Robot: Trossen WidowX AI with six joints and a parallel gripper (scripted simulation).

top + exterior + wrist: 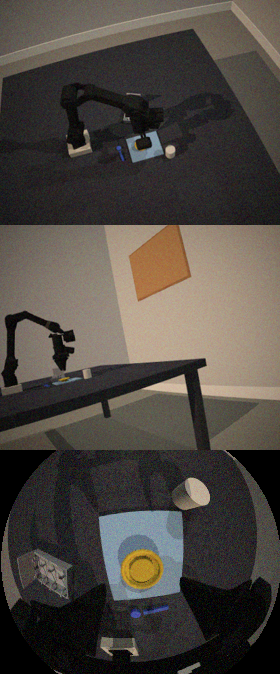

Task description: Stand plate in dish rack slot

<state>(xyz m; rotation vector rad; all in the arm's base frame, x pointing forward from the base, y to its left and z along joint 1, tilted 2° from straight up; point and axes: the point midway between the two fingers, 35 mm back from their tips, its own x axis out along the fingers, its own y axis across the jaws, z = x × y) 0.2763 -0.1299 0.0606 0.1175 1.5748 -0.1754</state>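
Now: gripper tip 50 mm above the yellow plate. From my gripper tip the other things lie so: white cup 100 mm to the right, 100 mm ahead, 40 mm below; then blue spoon 110 mm behind, 60 mm below, 10 mm to the left; then grey wire dish rack 190 mm to the left, 40 mm below, 30 mm ahead.
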